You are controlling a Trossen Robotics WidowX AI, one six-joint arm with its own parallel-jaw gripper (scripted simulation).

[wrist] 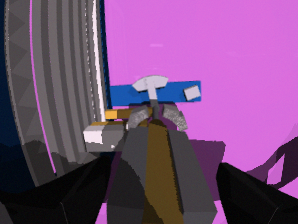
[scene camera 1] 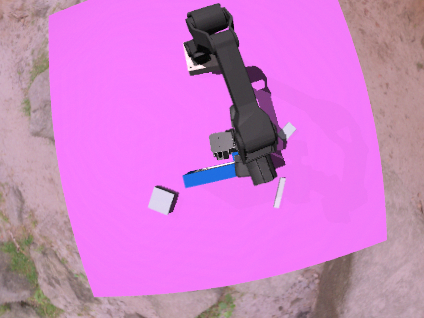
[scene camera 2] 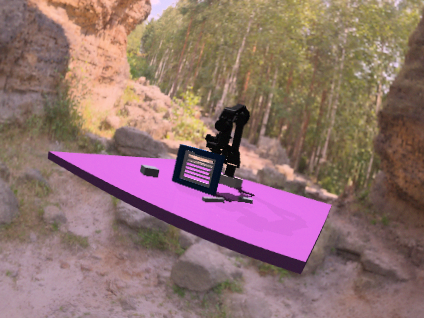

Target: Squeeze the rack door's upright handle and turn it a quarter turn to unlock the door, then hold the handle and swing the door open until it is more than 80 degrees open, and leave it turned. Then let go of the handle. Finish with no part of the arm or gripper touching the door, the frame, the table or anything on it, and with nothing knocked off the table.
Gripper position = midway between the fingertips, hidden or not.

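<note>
Gripper (scene camera 1: 241,141), visible also in the wrist view (wrist: 165,168).
</note>
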